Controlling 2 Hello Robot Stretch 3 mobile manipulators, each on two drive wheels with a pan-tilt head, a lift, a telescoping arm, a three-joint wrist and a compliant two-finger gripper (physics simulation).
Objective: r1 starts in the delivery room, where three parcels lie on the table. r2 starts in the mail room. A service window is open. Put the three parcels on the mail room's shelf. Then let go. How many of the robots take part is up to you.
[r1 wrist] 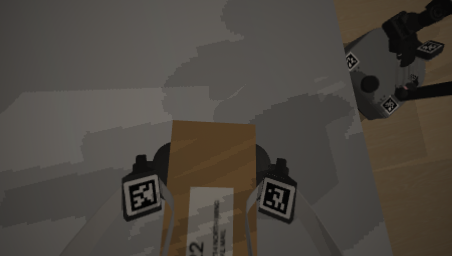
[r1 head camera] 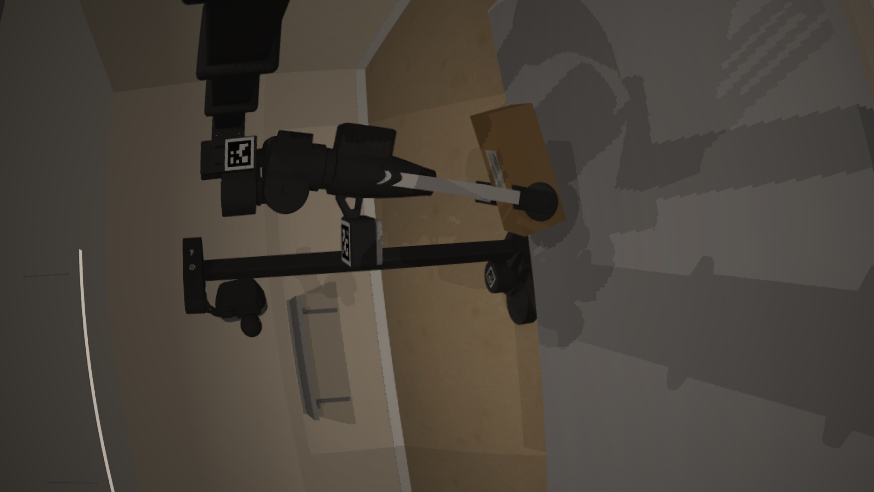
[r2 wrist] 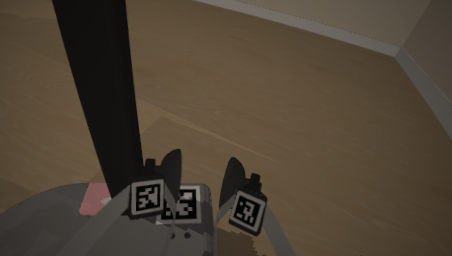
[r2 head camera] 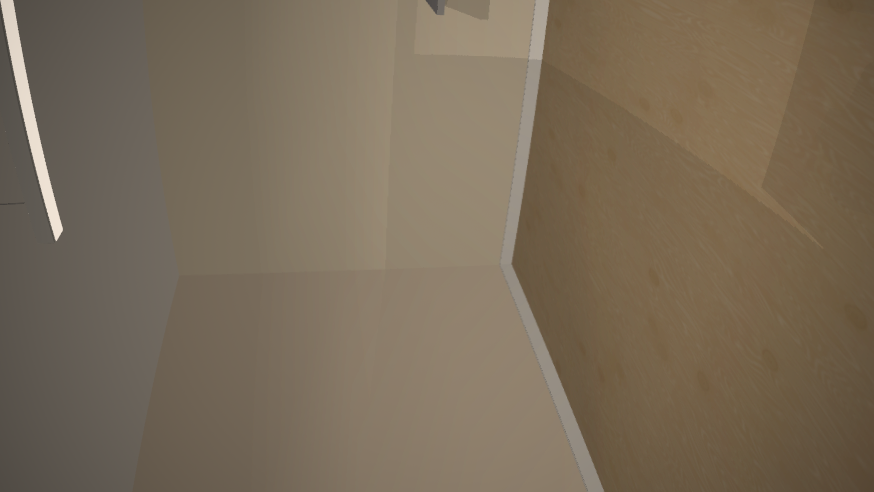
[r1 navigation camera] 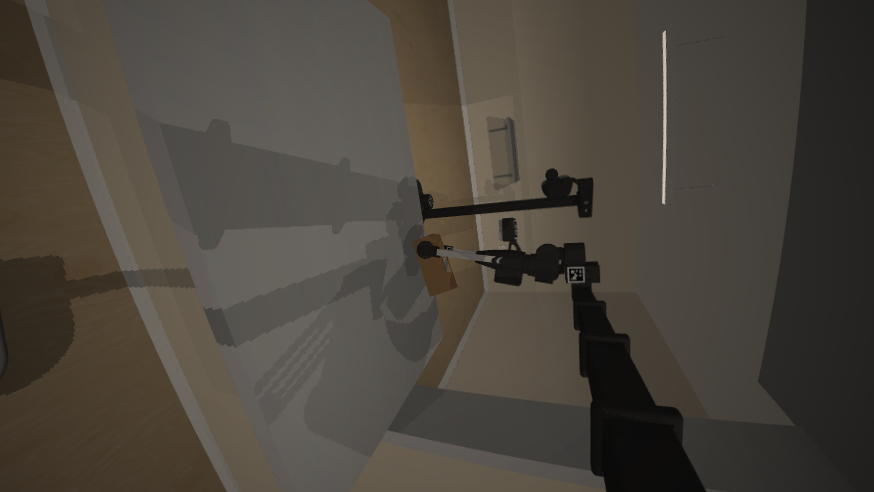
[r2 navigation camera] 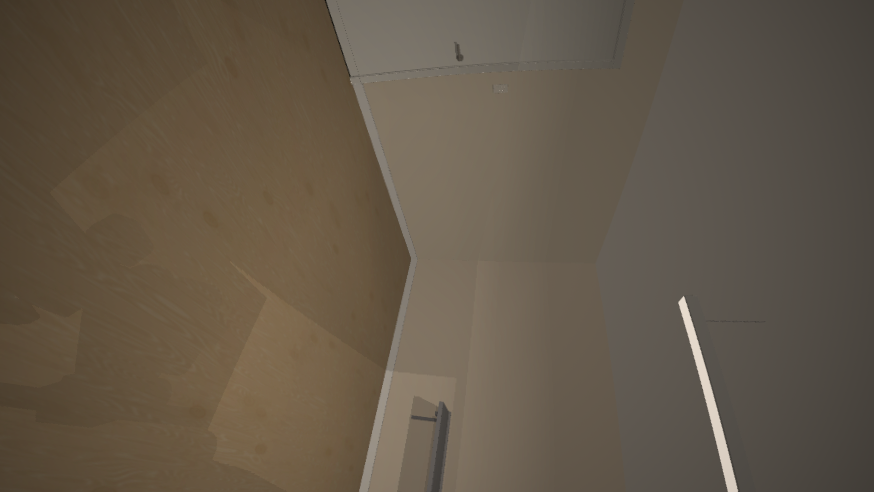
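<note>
A brown parcel (r1 head camera: 519,146) (r1 navigation camera: 435,275) (r1 wrist: 212,140) with a white label is between the fingers of r1's gripper (r1 head camera: 518,196) (r1 navigation camera: 436,249) (r1 wrist: 212,162), which is shut on it. The parcel is over the far part of a wide grey surface (r1 head camera: 611,391) (r1 navigation camera: 293,79) (r1 wrist: 115,40). The other two parcels do not show. The mail room's shelf (r1 head camera: 303,360) (r1 navigation camera: 512,149) (r2 navigation camera: 437,452) is a grey board on brackets on the far wall; its corner (r2 head camera: 437,4) shows in the r2 head view. r2's gripper (r2 wrist: 204,165) is open and empty, above its own base.
r2 stands beyond the grey surface, with its mast (r1 head camera: 428,251) (r1 navigation camera: 501,206) near the held parcel and its base (r1 wrist: 372,75) at the surface's edge. r1's extended arm (r1 navigation camera: 623,378) passes beside a grey wall edge (r1 navigation camera: 489,403). A door (r2 navigation camera: 519,30) shows in r2's navigation view.
</note>
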